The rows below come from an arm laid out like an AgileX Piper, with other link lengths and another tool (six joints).
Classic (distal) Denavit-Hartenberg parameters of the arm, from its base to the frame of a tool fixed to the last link. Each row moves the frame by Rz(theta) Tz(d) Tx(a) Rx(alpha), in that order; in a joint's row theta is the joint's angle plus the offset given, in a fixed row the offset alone. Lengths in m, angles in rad.
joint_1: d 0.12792, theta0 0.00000, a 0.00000, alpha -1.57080
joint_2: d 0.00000, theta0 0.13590, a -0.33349, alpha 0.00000
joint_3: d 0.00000, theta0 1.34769, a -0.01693, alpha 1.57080
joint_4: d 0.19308, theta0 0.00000, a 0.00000, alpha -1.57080
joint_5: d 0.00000, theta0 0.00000, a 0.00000, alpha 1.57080
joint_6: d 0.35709, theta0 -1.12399, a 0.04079, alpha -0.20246
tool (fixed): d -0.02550, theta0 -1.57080, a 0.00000, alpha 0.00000
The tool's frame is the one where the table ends.
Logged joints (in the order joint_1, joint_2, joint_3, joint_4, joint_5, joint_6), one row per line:
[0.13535, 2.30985, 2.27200, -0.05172, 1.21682, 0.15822]
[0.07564, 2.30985, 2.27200, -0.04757, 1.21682, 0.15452]
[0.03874, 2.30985, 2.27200, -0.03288, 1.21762, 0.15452]
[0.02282, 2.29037, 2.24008, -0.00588, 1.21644, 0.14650]
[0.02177, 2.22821, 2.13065, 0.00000, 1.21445, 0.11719]
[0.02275, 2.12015, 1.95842, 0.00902, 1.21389, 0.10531]
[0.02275, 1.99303, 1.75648, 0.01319, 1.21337, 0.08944]
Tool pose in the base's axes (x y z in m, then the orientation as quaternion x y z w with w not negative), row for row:
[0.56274, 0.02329, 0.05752, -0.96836, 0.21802, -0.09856, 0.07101]
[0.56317, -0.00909, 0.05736, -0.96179, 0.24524, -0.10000, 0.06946]
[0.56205, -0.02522, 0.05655, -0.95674, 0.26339, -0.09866, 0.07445]
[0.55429, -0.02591, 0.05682, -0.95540, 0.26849, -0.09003, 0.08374]
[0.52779, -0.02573, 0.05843, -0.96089, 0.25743, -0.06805, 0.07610]
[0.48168, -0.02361, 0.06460, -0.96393, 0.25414, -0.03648, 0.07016]
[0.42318, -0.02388, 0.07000, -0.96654, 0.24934, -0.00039, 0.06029]
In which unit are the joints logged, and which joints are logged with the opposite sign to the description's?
The joints are logged in radians. Opposite sign: joint_3.
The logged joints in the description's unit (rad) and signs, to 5 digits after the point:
[0.13535, 2.30985, -2.27200, -0.05172, 1.21682, 0.15822]
[0.07564, 2.30985, -2.27200, -0.04757, 1.21682, 0.15452]
[0.03874, 2.30985, -2.27200, -0.03288, 1.21762, 0.15452]
[0.02282, 2.29037, -2.24008, -0.00588, 1.21644, 0.14650]
[0.02177, 2.22821, -2.13065, 0.00000, 1.21445, 0.11719]
[0.02275, 2.12015, -1.95842, 0.00902, 1.21389, 0.10531]
[0.02275, 1.99303, -1.75648, 0.01319, 1.21337, 0.08944]

